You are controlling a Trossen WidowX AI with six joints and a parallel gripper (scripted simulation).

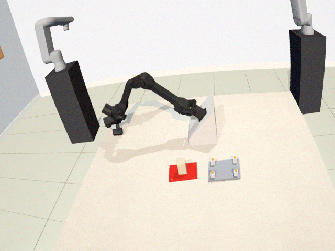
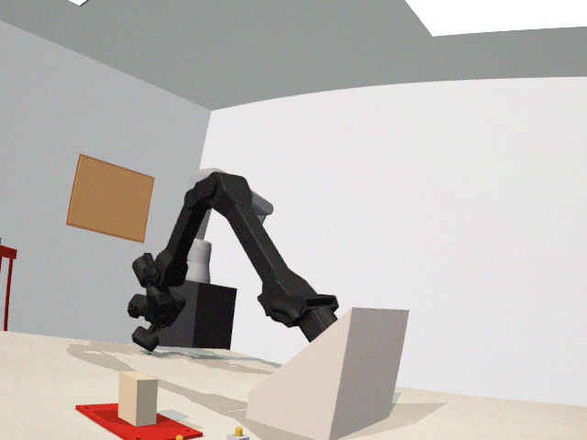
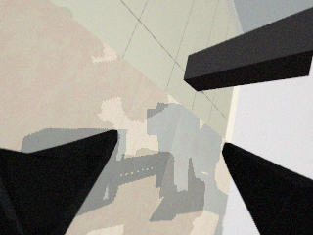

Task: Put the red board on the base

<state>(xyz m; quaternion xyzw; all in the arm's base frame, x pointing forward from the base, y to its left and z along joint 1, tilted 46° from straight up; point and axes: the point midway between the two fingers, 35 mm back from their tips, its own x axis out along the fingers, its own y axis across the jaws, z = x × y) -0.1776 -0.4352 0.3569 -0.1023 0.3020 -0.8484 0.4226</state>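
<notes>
Now: the red board 47 cm ahead of my gripper tip, 45 cm to the left of it and 1 cm below it. From my gripper tip the other things lie so: grey base: 65 cm to the left, 50 cm ahead, 3 cm below.
</notes>
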